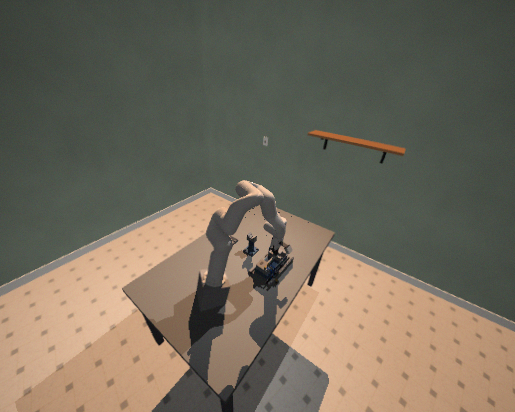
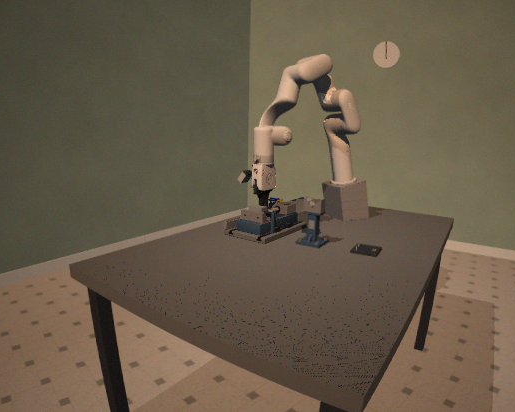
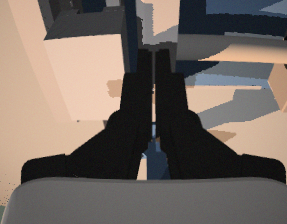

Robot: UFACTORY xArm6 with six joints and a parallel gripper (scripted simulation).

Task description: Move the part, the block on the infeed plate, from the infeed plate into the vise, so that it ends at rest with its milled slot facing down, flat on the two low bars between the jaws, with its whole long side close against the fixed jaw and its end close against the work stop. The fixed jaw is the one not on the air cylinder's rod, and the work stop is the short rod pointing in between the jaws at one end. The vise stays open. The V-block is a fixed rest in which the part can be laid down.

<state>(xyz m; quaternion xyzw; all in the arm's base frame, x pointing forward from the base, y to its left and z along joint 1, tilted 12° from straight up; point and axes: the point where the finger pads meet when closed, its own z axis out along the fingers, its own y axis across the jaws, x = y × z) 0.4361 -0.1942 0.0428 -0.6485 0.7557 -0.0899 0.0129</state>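
My gripper is now 30 mm short of the part, 10 mm to the left of it and 30 mm above it. The rest, counted from my hand: air cylinder rod: 60 mm behind, 10 mm to the left, 40 mm below; then work stop: 40 mm ahead, 40 mm to the left, 30 mm below; then vise base rail: 50 mm behind, 90 mm to the right, 80 mm below.
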